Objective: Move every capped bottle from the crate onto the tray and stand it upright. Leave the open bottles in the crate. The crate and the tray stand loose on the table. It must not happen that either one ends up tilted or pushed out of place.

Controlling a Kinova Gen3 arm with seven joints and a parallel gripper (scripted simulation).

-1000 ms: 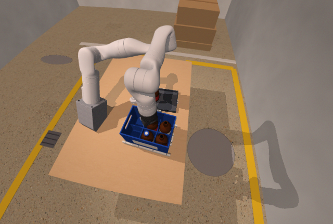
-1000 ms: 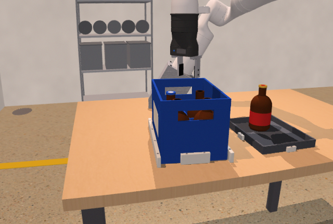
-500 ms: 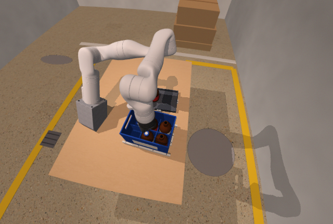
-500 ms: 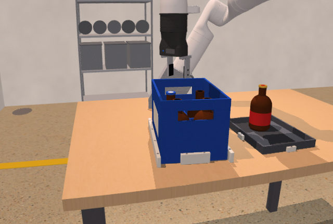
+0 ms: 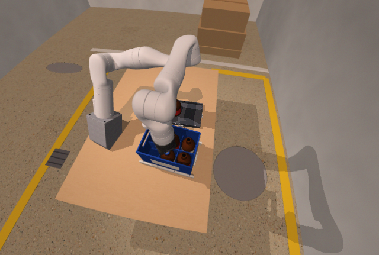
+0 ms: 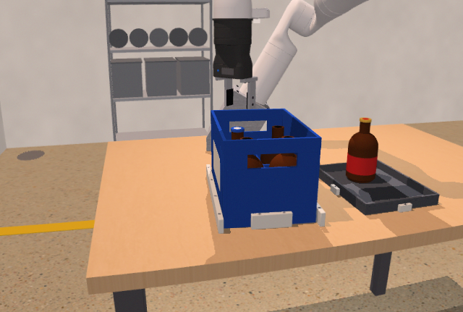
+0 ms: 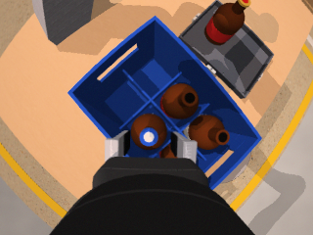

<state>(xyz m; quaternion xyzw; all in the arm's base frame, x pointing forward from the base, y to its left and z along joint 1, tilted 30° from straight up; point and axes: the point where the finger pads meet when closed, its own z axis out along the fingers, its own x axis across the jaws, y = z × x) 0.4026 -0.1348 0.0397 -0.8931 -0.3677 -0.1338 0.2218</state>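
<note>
Right now the blue crate is 14 cm below my hand and 4 cm to the left of it. From my hand the other things lie so: dark tray (33 cm to the left, 21 cm below, 1 cm behind).
</note>
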